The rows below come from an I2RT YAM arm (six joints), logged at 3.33 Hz.
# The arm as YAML. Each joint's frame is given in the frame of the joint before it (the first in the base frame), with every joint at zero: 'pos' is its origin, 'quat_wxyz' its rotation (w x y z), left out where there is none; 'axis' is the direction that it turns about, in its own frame. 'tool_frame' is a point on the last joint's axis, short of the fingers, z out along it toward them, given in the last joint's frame.
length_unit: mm
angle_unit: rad
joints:
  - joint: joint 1
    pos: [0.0, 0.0, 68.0]
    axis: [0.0, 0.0, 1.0]
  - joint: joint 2
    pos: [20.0, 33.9, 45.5]
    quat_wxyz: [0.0, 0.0, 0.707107, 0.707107]
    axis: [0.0, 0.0, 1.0]
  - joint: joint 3
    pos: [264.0, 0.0, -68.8]
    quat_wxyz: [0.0, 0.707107, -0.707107, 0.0]
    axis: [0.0, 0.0, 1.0]
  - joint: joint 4
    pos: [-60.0, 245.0, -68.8]
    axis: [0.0, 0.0, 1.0]
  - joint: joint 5
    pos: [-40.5, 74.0, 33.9]
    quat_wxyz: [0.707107, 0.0, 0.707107, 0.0]
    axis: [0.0, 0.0, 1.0]
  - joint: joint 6
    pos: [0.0, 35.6, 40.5]
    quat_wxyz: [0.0, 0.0, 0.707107, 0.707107]
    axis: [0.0, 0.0, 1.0]
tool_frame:
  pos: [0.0, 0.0, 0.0]
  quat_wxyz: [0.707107, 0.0, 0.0, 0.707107]
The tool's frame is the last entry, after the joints.
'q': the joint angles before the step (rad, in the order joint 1, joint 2, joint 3, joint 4, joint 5, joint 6). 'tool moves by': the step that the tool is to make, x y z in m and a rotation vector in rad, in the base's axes. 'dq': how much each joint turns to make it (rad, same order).
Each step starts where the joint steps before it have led.
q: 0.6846, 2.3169, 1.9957, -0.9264, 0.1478, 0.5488
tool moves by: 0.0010, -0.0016, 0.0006, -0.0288, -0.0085, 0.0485
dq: -0.0031, 0.0001, 0.0028, -0.0053, 0.0100, -0.0584
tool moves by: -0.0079, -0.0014, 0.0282, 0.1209, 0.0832, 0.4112
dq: -0.0125, -0.0488, 0.0275, -0.0589, -0.2785, -0.3525
